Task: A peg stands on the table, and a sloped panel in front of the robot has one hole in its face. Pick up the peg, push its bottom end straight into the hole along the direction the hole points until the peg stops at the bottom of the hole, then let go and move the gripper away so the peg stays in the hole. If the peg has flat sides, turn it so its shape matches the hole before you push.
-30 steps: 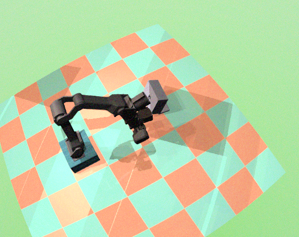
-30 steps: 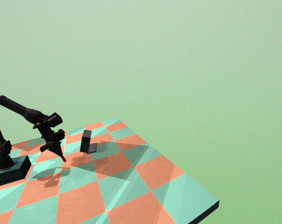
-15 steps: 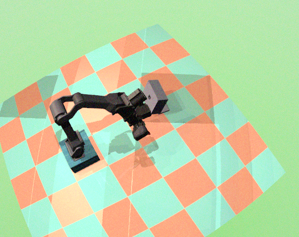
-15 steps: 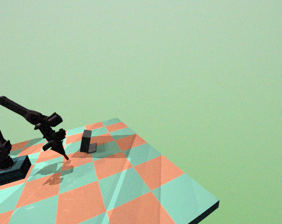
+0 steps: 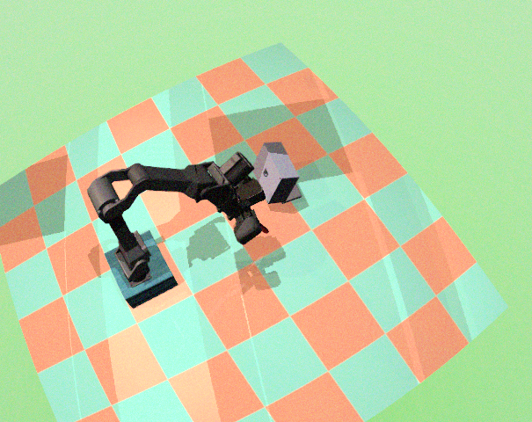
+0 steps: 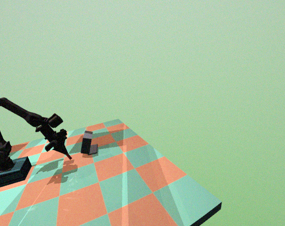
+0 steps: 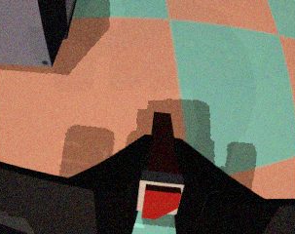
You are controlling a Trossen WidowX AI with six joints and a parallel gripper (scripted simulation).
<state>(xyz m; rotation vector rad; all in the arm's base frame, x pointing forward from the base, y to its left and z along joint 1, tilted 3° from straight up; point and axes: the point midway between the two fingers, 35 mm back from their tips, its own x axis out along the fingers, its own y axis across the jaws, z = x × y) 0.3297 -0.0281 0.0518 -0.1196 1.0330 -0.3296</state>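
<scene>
My gripper tip is 120 mm short of the grey sloped panel, 130 mm to the right of it and 20 mm above it. Also, from my gripper tip: red peg (10 mm behind, 10 mm to the left, 10 mm above).
</scene>
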